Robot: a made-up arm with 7 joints. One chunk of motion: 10 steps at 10 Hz.
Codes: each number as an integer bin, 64 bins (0 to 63) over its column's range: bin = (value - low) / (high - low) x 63, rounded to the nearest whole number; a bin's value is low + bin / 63 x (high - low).
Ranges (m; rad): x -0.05..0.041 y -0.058..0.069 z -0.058..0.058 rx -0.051..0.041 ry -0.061..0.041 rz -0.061..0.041
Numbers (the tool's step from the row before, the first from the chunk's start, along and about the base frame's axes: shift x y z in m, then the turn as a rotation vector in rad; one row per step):
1: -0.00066 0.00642 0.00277 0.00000 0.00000 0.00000
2: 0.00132 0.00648 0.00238 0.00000 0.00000 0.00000
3: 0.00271 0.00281 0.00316 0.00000 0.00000 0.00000
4: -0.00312 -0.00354 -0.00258 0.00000 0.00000 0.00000
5: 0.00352 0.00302 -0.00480 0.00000 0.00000 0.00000
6: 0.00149 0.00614 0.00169 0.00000 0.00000 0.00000
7: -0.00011 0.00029 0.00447 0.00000 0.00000 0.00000
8: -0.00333 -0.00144 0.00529 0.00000 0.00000 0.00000
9: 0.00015 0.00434 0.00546 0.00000 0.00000 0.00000
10: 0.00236 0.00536 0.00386 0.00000 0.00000 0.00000
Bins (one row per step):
1: 34 32 33 35 38 38
2: 36 32 33 35 38 38
3: 36 30 33 35 38 38
4: 32 27 30 35 38 38
5: 37 30 29 35 38 38
6: 36 32 32 35 38 38
7: 35 29 34 35 38 38
8: 32 28 34 35 38 38
9: 35 31 34 35 38 38
10: 36 31 34 35 38 38

